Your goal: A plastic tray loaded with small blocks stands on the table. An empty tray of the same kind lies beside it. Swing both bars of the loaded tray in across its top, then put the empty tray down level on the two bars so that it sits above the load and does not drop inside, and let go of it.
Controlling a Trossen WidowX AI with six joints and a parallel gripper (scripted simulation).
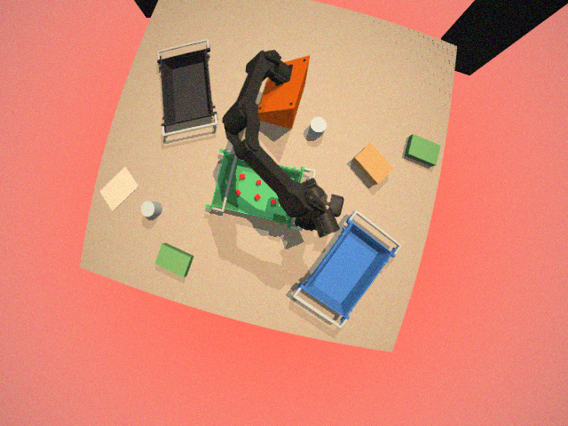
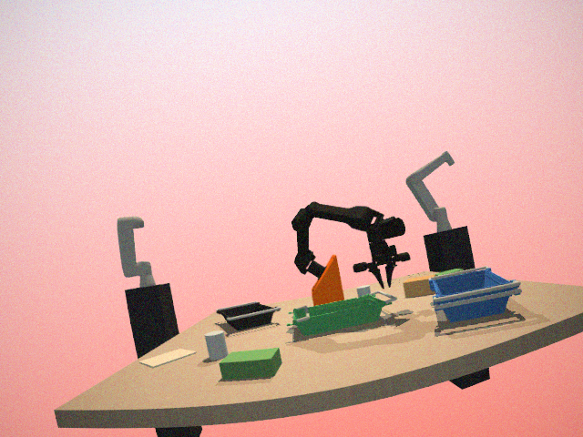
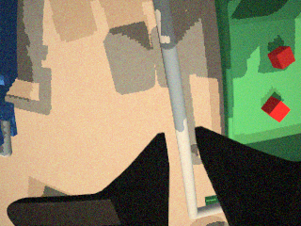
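The black tray is 340 mm behind my gripper tip, 500 mm to the right of it and 40 mm below it. Round my gripper tip: cream card 70 mm ahead, 720 mm to the right, 80 mm below; then orange block 170 mm behind, 200 mm to the left, 50 mm below.
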